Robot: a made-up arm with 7 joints. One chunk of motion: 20 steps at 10 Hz.
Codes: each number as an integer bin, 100 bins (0 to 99) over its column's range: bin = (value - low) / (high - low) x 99, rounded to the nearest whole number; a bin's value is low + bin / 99 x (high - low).
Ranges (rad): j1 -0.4..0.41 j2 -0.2..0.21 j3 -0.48..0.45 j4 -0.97..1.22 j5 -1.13..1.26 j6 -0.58..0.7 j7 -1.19..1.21
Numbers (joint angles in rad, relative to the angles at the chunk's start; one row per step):
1: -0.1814 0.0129 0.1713 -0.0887 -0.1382 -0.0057 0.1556
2: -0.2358 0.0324 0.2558 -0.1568 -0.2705 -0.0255 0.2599
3: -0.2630 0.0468 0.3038 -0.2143 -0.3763 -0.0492 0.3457
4: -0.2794 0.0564 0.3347 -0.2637 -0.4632 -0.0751 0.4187
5: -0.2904 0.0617 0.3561 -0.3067 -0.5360 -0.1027 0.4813
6: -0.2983 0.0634 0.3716 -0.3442 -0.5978 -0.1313 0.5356
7: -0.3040 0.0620 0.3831 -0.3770 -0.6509 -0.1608 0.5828
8: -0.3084 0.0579 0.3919 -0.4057 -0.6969 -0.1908 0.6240
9: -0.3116 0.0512 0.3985 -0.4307 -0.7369 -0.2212 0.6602
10: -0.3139 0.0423 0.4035 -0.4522 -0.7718 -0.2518 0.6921
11: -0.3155 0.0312 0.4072 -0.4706 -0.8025 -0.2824 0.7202
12: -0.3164 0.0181 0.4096 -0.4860 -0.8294 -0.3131 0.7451
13: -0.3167 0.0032 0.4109 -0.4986 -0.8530 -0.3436 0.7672
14: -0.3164 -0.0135 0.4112 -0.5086 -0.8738 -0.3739 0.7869
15: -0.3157 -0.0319 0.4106 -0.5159 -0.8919 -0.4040 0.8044
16: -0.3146 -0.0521 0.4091 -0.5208 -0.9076 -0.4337 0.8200
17: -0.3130 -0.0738 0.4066 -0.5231 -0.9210 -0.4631 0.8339
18: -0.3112 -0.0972 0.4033 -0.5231 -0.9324 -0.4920 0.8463
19: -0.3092 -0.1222 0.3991 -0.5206 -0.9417 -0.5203 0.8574
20: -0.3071 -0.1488 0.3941 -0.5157 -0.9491 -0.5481 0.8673
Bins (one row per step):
1: 27 51 69 40 41 44 56
2: 20 56 78 37 36 43 60
3: 17 60 83 34 31 41 63
4: 15 62 87 32 28 39 66
5: 13 63 89 30 25 37 69
6: 12 64 91 28 22 35 71
7: 12 63 92 27 20 32 73
8: 11 62 93 26 18 30 75
9: 11 61 94 24 16 28 76
10: 11 59 94 23 15 25 78
11: 10 56 94 23 14 23 79
12: 10 53 95 22 12 21 80
13: 10 49 95 21 11 18 81
14: 10 45 95 21 11 16 82
15: 10 41 95 21 10 14 82
16: 10 36 95 20 9 11 83
17: 11 30 94 20 9 9 83
18: 11 25 94 20 8 7 84
19: 11 19 94 20 8 5 84
20: 11 12 93 21 7 2 85

